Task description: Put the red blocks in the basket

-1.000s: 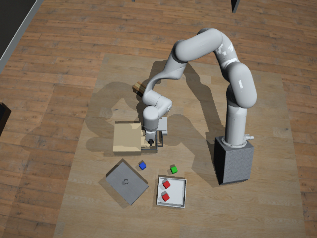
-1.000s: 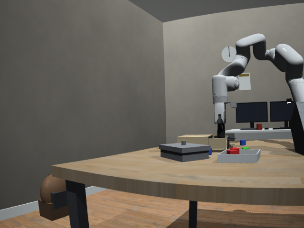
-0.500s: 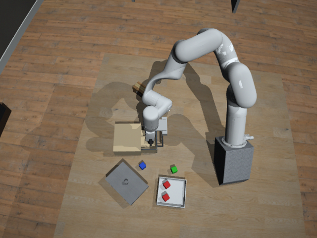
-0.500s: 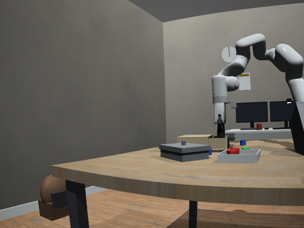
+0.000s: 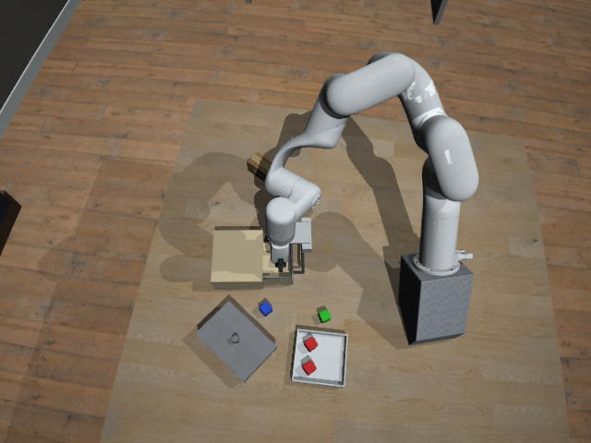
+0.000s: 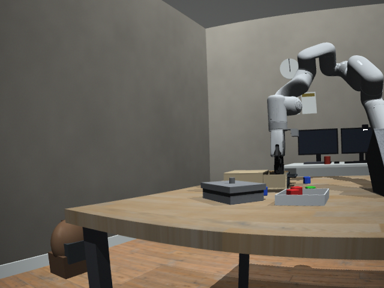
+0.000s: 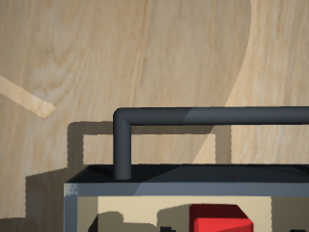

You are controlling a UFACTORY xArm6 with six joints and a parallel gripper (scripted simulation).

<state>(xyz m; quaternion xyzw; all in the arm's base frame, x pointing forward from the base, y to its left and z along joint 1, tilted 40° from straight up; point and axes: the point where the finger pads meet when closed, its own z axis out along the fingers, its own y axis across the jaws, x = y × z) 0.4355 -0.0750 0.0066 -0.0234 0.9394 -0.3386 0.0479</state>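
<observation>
Now: the drawer 20 mm ahead of my hand and 40 mm below it. From my hand the other things lie so: light wooden cabinet: 70 mm ahead, 40 mm below; then grey lid: 120 mm ahead, 240 mm to the left, 30 mm below; then green block: 130 mm behind, 170 mm to the left, 60 mm below.
</observation>
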